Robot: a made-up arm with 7 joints. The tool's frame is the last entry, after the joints.
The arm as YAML. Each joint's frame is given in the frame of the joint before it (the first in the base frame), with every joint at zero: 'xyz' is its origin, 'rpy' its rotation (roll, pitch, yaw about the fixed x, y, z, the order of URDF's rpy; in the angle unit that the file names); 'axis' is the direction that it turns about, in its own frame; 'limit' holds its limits. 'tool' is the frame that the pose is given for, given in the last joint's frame.
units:
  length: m
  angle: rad
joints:
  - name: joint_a
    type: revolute
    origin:
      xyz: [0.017, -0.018, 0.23]
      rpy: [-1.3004, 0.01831, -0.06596]
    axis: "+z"
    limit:
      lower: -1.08
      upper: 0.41
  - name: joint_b
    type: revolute
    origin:
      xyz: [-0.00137, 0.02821, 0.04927]
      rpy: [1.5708, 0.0, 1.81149]
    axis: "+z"
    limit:
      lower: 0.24
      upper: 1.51
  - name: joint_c
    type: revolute
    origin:
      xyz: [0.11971, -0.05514, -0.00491]
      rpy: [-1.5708, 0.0, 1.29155]
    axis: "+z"
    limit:
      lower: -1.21
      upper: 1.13
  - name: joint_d
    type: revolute
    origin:
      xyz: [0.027, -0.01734, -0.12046]
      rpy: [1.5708, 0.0, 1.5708]
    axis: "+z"
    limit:
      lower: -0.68
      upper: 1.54
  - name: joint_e
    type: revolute
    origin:
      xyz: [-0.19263, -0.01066, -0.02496]
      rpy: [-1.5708, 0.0, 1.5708]
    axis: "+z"
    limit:
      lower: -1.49
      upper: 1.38
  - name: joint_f
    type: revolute
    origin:
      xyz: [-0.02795, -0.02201, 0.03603]
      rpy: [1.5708, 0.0, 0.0]
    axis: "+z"
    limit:
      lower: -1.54
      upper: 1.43
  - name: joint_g
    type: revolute
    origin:
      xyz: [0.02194, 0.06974, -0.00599]
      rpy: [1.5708, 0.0, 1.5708]
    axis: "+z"
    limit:
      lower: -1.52
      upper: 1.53
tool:
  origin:
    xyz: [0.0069, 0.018, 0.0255]
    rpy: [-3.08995, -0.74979, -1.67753]
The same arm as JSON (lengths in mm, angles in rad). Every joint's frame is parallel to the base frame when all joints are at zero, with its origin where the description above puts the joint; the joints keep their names.
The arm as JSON. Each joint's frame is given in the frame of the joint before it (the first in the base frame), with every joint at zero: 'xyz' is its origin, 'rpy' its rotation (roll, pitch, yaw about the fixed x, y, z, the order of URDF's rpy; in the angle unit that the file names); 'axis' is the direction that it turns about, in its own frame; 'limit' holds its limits. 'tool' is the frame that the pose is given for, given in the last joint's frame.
{"units": {"length": "mm", "angle": "rad"}, "joints": [
  {"name": "joint_a", "type": "revolute", "origin": {"xyz": [17.0, -18.0, 230.0], "rpy": [0.0, 0.0, 0.0]}, "axis": [0.068403, 0.961235, 0.26711], "limit": {"lower": -1.08, "upper": 0.41}},
  {"name": "joint_b", "type": "revolute", "origin": {"xyz": [2.0, 55.0, -14.0], "rpy": [0.0, 0.0, 0.0]}, "axis": [0.968889, -0.0002, -0.247497], "limit": {"lower": 0.24, "upper": 1.51}},
  {"name": "joint_c", "type": "revolute", "origin": {"xyz": [-37.0, -20.0, -125.0], "rpy": [0.0, 0.0, 0.0]}, "axis": [0.247497, -0.0001, 0.968889], "limit": {"lower": -1.21, "upper": 1.13}},
  {"name": "joint_d", "type": "revolute", "origin": {"xyz": [-13.0, 27.0, -121.0], "rpy": [0.0, 0.0, 0.0]}, "axis": [0.0002, 1.0, 0.0], "limit": {"lower": -0.68, "upper": 1.54}},
  {"name": "joint_e", "type": "revolute", "origin": {"xyz": [184.0, -25.0, -58.0], "rpy": [0.0, 0.0, 0.0]}, "axis": [0.968889, -0.0002, -0.247497], "limit": {"lower": -1.49, "upper": 1.38}},
  {"name": "joint_f", "type": "revolute", "origin": {"xyz": [28.0, 22.0, -36.0], "rpy": [0.0, 0.0, 0.0]}, "axis": [0.0002, 1.0, 0.0], "limit": {"lower": -1.54, "upper": 1.43}},
  {"name": "joint_g", "type": "revolute", "origin": {"xyz": [73.0, -6.0, 4.0], "rpy": [0.0, 0.0, 0.0]}, "axis": [0.247497, -0.0001, 0.968889], "limit": {"lower": -1.52, "upper": 1.53}}
], "tool": {"origin": {"xyz": [13.0, 18.0, 23.0], "rpy": [2.8512, -0.7472, -1.4437]}}}

